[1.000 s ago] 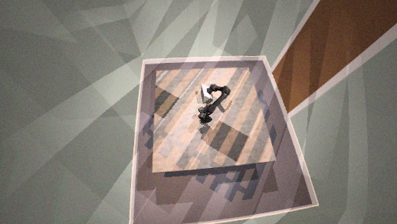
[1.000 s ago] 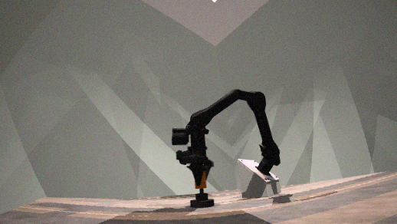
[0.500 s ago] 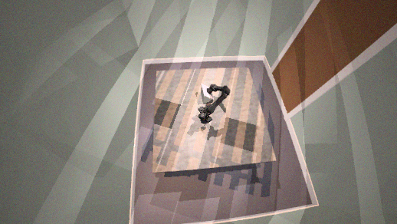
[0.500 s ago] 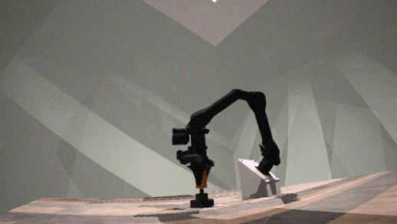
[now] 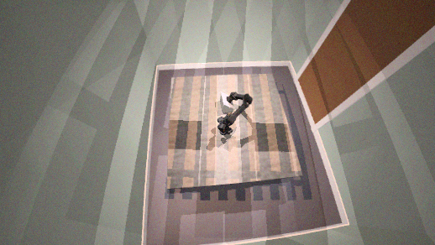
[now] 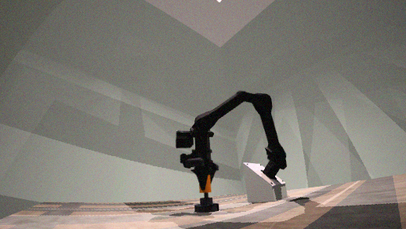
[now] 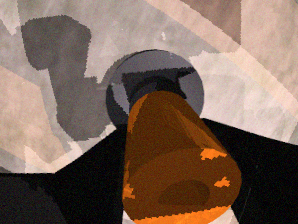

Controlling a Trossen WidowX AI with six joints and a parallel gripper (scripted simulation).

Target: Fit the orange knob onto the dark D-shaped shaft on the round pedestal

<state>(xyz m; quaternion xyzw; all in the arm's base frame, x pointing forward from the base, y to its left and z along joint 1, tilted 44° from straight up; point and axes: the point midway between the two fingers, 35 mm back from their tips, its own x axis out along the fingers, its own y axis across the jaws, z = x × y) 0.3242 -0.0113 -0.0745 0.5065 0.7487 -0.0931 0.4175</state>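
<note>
Now: the orange knob 20 mm above my gripper tip. The rest, counted from my gripper tip: dark round pedestal 40 mm below.
</note>
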